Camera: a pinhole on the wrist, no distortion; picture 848 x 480 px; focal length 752.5 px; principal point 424.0 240.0 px. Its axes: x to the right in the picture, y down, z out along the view. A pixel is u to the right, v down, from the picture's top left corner.
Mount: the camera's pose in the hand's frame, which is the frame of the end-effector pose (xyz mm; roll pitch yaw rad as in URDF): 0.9 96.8 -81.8 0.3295 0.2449 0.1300
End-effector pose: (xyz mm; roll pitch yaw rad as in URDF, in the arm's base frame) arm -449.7 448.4 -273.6 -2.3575 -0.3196 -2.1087
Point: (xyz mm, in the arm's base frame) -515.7 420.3 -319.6
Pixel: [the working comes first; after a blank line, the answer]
In the camera's frame: 12.0 6.3 105.3

509.9 285.1
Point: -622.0 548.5 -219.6
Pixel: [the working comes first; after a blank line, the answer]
In the camera's frame: 41.6 -22.4 -84.5

behind the camera
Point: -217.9 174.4 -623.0
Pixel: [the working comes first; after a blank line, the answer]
In the camera's frame: -150.9 109.7 556.9

220.1 388.3
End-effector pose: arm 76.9 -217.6 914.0 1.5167 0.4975 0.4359
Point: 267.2 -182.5 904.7
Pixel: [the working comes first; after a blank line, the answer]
In the camera's frame: 126.8 17.4 174.2

outside the picture
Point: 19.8 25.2 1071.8
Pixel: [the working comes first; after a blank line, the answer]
In the camera's frame: 16.7 28.3 -172.2

behind the camera
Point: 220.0 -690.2 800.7
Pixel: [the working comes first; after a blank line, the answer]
In the camera's frame: -176.5 -65.7 588.9

198.4 156.0
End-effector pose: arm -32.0 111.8 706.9 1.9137 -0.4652 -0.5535
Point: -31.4 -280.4 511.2
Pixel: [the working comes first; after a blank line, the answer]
In the camera's frame: -55.2 -76.4 540.7

347.2 133.7
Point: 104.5 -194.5 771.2
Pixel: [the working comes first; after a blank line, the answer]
In the camera's frame: 184.6 -15.1 361.2

808.6 208.5
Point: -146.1 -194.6 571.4
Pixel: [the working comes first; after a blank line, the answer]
In the camera's frame: -125.9 13.1 435.2

206.2 262.7
